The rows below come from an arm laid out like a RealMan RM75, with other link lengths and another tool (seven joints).
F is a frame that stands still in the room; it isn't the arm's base.
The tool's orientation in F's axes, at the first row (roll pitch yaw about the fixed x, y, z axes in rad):
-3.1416, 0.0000, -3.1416
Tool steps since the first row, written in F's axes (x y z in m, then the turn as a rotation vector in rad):
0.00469, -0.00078, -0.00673, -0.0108, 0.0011, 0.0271
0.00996, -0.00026, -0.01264, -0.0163, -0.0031, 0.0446
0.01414, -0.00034, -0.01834, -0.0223, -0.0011, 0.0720
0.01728, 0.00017, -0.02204, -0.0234, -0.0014, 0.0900
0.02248, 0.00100, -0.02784, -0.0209, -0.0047, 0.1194
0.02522, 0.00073, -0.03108, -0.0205, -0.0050, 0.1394
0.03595, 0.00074, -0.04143, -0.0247, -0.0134, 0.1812
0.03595, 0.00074, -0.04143, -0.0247, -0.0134, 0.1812
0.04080, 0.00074, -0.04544, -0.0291, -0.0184, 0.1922
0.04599, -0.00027, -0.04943, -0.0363, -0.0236, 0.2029
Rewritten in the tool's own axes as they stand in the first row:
-0.00469, -0.00078, 0.00673, 0.0108, 0.0011, -0.0271
-0.00996, -0.00026, 0.01264, 0.0163, -0.0031, -0.0446
-0.01414, -0.00034, 0.01834, 0.0223, -0.0011, -0.0720
-0.01728, 0.00017, 0.02204, 0.0234, -0.0014, -0.0900
-0.02248, 0.00100, 0.02784, 0.0209, -0.0047, -0.1194
-0.02522, 0.00073, 0.03108, 0.0205, -0.0050, -0.1394
-0.03595, 0.00074, 0.04143, 0.0247, -0.0134, -0.1812
-0.03595, 0.00074, 0.04143, 0.0247, -0.0134, -0.1812
-0.04080, 0.00074, 0.04544, 0.0291, -0.0184, -0.1922
-0.04599, -0.00027, 0.04943, 0.0363, -0.0236, -0.2029

